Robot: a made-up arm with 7 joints. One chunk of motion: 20 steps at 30 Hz.
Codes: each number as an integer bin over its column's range. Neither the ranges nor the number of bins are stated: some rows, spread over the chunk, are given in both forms.
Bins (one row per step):
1: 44 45 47 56 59 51 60
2: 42 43 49 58 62 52 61
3: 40 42 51 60 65 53 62
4: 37 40 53 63 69 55 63
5: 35 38 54 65 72 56 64
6: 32 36 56 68 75 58 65
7: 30 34 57 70 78 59 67
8: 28 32 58 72 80 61 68
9: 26 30 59 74 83 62 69
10: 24 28 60 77 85 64 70
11: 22 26 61 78 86 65 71
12: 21 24 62 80 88 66 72
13: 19 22 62 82 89 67 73
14: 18 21 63 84 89 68 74
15: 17 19 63 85 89 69 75
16: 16 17 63 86 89 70 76
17: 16 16 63 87 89 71 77
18: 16 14 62 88 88 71 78
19: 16 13 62 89 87 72 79
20: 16 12 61 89 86 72 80
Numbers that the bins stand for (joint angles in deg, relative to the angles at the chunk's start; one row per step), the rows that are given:
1: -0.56 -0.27 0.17 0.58 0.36 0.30 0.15
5: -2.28 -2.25 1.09 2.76 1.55 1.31 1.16
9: -4.01 -4.52 1.75 4.94 2.55 2.53 2.42
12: -4.97 -6.21 2.14 6.39 3.00 3.33 3.18
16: -5.93 -8.19 2.27 7.85 3.09 4.14 4.19
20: -5.93 -9.61 2.01 8.58 2.82 4.55 5.20
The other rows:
2: -0.94 -0.84 0.43 1.06 0.64 0.51 0.40
3: -1.32 -1.12 0.70 1.55 0.91 0.71 0.66
4: -1.90 -1.69 0.96 2.27 1.27 1.11 0.91
6: -2.86 -2.82 1.35 3.48 1.82 1.72 1.41
7: -3.24 -3.38 1.48 3.97 2.09 1.92 1.92
8: -3.63 -3.95 1.62 4.45 2.27 2.32 2.17
10: -4.39 -5.08 1.88 5.67 2.73 2.93 2.68
11: -4.78 -5.65 2.01 5.91 2.82 3.13 2.93
13: -5.35 -6.78 2.14 6.88 3.09 3.54 3.43
14: -5.55 -7.06 2.27 7.36 3.09 3.74 3.69
15: -5.74 -7.63 2.27 7.61 3.09 3.94 3.94
17: -5.93 -8.47 2.27 8.09 3.09 4.34 4.44
18: -5.93 -9.04 2.14 8.33 3.00 4.34 4.70
19: -5.93 -9.32 2.14 8.58 2.91 4.55 4.95

